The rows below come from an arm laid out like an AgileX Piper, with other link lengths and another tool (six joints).
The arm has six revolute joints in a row. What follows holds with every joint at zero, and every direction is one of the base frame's.
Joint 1 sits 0.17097 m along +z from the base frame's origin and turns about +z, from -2.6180 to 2.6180 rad.
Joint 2 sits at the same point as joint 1 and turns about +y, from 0.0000 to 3.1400 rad.
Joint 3 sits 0.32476 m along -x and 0.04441 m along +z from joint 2 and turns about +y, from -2.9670 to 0.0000 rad.
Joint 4 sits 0.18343 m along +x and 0.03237 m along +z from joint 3 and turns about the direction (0.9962, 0, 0.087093), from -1.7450 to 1.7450 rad.
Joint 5 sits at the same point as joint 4 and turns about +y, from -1.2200 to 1.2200 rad.
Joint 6 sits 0.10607 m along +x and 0.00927 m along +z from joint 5 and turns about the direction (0.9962, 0, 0.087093), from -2.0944 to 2.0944 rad.
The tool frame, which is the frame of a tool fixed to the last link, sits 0.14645 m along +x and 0.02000 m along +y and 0.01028 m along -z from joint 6; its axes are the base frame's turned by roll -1.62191, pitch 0.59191 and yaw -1.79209 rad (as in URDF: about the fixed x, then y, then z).
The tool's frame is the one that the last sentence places.
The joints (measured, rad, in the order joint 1, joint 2, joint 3, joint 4, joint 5, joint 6), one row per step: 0.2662 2.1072 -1.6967 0.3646 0.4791 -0.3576; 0.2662 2.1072 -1.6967 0.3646 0.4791 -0.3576; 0.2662 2.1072 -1.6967 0.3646 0.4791 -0.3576; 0.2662 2.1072 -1.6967 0.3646 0.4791 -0.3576; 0.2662 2.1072 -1.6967 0.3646 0.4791 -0.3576; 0.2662 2.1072 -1.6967 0.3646 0.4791 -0.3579; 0.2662 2.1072 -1.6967 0.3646 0.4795 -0.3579; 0.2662 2.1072 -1.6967 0.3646 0.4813 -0.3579; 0.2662 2.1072 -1.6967 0.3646 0.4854 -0.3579; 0.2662 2.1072 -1.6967 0.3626 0.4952 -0.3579; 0.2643 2.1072 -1.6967 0.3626 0.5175 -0.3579; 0.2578 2.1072 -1.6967 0.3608 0.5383 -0.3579; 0.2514 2.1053 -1.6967 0.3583 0.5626 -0.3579; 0.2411 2.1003 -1.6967 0.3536 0.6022 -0.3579; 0.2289 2.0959 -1.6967 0.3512 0.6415 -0.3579; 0.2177 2.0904 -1.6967 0.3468 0.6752 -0.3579; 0.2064 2.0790 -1.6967 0.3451 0.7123 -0.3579; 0.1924 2.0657 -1.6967 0.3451 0.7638 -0.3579
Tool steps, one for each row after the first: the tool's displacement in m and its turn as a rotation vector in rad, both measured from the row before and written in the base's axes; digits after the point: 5 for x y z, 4 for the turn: 0.00000 0.00000 0.00000 0.0000 0.0000 0.0000; 0.00000 0.00000 0.00000 0.0000 0.0000 0.0000; 0.00000 0.00000 0.00000 0.0000 0.0000 0.0000; 0.00000 0.00000 0.00000 0.0000 0.0000 0.0000; 0.00000 -0.00001 0.00000 -0.0002 -0.0001 0.0002; -0.00008 0.00001 -0.00006 -0.0001 0.0004 0.0001; -0.00038 0.00004 -0.00025 -0.0002 0.0017 0.0006; -0.00086 0.00008 -0.00058 -0.0006 0.0038 0.0014; -0.00203 -0.00007 -0.00148 -0.0032 0.0086 0.0039; -0.00436 -0.00056 -0.00303 -0.0030 0.0208 0.0056; -0.00316 -0.00315 -0.00285 -0.0044 0.0190 0.0011; -0.00403 -0.00315 -0.00225 -0.0049 0.0203 0.0025; -0.00677 -0.00520 -0.00252 -0.0080 0.0311 0.0043; -0.00658 -0.00578 -0.00242 -0.0057 0.0320 0.0014; -0.00565 -0.00568 -0.00118 -0.0065 0.0254 0.0011; -0.00666 -0.00523 0.00173 -0.0029 0.0234 0.0012; -0.00980 -0.00598 0.00152 -0.0021 0.0354 0.0027
